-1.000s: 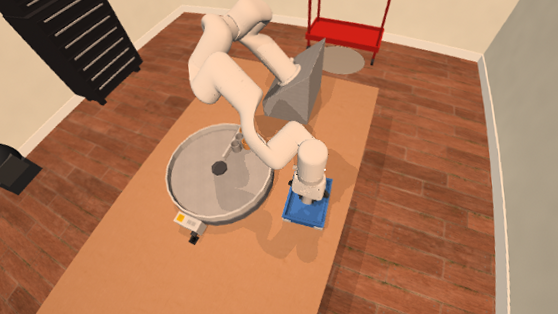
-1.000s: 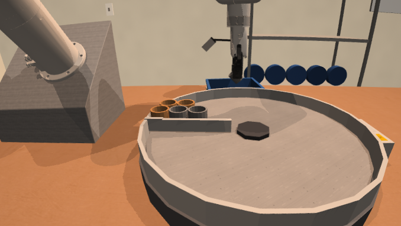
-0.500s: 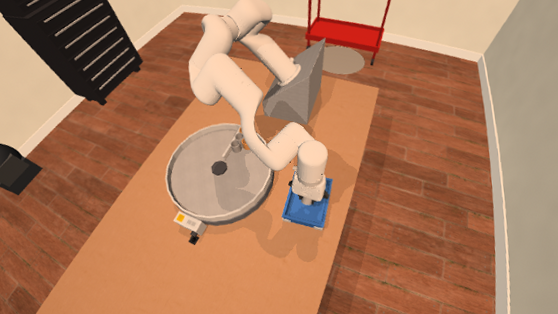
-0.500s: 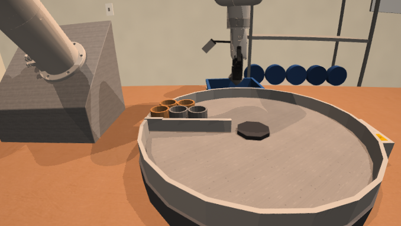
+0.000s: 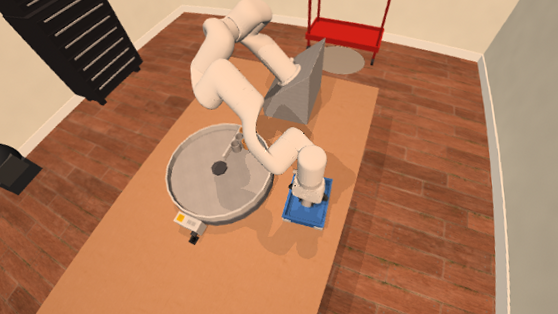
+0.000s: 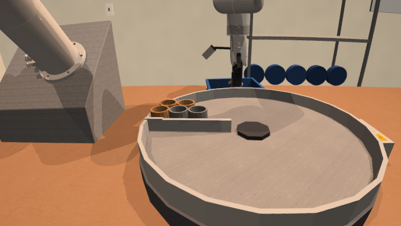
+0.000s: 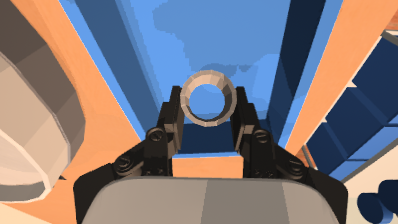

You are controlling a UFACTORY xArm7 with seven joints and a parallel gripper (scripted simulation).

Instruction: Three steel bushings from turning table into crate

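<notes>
Right now the blue crate is 40 mm below my hand and 10 mm behind it. Round my hand: round grey turning table (360 mm to the right, 60 mm behind, 10 mm below).
</notes>
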